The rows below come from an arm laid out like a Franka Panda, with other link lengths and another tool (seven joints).
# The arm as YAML. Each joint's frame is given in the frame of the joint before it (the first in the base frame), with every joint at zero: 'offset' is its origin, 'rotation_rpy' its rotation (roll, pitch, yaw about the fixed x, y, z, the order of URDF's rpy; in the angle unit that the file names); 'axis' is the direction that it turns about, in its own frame. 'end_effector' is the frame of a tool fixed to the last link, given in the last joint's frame.
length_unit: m
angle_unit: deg
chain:
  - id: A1
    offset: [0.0, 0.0, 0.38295]
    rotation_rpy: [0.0, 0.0, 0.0]
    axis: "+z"
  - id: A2
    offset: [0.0, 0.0, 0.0]
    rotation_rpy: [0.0, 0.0, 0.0]
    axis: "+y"
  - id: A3
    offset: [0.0, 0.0, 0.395]
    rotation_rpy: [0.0, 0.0, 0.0]
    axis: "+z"
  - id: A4
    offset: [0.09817, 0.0, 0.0]
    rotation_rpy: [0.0, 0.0, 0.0]
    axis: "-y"
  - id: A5
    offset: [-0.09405, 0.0, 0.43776]
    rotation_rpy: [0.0, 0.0, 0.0]
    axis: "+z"
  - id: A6
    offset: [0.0, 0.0, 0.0]
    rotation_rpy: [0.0, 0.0, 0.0]
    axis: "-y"
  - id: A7
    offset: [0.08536, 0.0, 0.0]
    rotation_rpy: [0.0, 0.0, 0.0]
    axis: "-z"
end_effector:
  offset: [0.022, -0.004, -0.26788]
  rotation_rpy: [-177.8, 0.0, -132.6]
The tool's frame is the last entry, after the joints.
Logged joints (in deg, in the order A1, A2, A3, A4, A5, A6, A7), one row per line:
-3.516 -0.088 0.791 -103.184 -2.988 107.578 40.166
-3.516 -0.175 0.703 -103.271 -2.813 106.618 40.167
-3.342 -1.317 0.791 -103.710 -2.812 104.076 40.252
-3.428 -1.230 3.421 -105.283 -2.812 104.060 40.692
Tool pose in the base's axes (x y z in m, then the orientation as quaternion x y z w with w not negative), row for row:
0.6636 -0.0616 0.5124 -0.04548 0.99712 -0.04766 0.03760
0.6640 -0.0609 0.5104 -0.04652 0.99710 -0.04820 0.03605
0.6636 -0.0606 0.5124 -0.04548 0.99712 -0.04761 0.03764
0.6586 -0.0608 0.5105 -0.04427 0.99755 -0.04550 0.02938
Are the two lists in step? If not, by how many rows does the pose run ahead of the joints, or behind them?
The pose runs 2 rows behind the joints: the pose in row i belongs to the joints in row i - 2.
